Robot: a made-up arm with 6 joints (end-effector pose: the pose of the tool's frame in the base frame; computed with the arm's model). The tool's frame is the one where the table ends. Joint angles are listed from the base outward.
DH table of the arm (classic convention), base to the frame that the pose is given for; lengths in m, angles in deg. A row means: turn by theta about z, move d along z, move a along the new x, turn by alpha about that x. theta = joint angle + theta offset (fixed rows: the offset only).
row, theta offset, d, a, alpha
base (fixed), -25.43, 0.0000, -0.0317, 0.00
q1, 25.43, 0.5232, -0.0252, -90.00
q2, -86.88, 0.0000, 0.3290, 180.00
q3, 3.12, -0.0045, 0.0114, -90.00
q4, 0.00, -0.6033, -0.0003, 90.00
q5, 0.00, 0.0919, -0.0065, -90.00
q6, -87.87, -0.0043, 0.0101, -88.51
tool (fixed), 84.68, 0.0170, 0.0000, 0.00
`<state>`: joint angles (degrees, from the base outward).
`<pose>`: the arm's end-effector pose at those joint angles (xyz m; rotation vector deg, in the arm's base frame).
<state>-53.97 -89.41 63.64 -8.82 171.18 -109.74</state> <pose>-0.6399 0.6797 0.8031 104.76 -18.58 -75.48</pose>
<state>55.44 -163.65 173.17 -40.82 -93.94 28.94</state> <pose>0.2553 0.3171 -0.0778 -34.54 102.83 90.47</pose>
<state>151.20 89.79 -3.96 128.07 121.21 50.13</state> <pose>-0.3567 0.1321 -0.0886 -65.28 4.61 -93.05</pose>
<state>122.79 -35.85 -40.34 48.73 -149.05 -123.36</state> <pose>-0.1994 0.3682 0.8532 -3.96 15.92 -37.44</pose>
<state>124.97 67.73 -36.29 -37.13 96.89 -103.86</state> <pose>-0.0103 0.1339 0.0388 66.20 73.56 58.00</pose>
